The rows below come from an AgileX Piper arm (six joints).
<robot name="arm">
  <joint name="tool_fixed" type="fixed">
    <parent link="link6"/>
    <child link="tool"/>
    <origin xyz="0 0 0" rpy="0 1.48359 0"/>
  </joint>
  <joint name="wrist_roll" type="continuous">
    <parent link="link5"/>
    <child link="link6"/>
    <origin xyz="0.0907 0 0.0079"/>
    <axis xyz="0.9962 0 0.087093"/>
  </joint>
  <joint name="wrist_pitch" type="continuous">
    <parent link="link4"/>
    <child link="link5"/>
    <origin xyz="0 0 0"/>
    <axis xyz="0 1 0"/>
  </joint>
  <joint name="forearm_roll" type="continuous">
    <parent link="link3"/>
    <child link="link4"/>
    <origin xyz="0.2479 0 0.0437"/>
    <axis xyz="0.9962 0 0.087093"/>
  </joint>
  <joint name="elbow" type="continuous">
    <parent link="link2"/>
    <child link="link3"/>
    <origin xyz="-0.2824 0 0.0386"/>
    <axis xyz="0 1 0"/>
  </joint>
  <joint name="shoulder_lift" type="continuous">
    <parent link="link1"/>
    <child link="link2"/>
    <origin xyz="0 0 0"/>
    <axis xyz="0 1 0"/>
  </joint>
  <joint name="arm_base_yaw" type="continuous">
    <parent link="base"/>
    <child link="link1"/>
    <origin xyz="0 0 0.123"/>
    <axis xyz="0 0 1"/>
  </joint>
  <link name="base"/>
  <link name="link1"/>
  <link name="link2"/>
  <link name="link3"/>
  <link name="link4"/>
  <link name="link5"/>
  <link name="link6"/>
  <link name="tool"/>
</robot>
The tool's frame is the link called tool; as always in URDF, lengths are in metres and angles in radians. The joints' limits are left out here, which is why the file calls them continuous.
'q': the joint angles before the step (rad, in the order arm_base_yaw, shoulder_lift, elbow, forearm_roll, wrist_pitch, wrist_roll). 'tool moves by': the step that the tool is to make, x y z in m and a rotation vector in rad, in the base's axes. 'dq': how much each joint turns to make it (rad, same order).
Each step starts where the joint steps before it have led.
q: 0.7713 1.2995 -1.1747 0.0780 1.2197 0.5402
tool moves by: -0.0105 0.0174 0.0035 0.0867 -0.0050 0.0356
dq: 0.0644 0.0000 -0.0038 0.0494 -0.0644 0.0218
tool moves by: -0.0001 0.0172 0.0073 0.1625 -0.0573 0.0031
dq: 0.0288 0.0002 -0.0001 0.0665 -0.1616 -0.0027
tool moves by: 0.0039 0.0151 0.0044 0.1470 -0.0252 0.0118
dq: 0.0031 0.0167 0.0000 0.1115 -0.1376 -0.0592
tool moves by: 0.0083 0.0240 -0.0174 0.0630 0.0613 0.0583
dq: 0.0002 0.0870 0.0002 0.1721 -0.0632 -0.1329
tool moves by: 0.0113 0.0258 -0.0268 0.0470 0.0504 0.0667
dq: -0.0001 0.1128 0.0012 0.1903 -0.0559 -0.1875
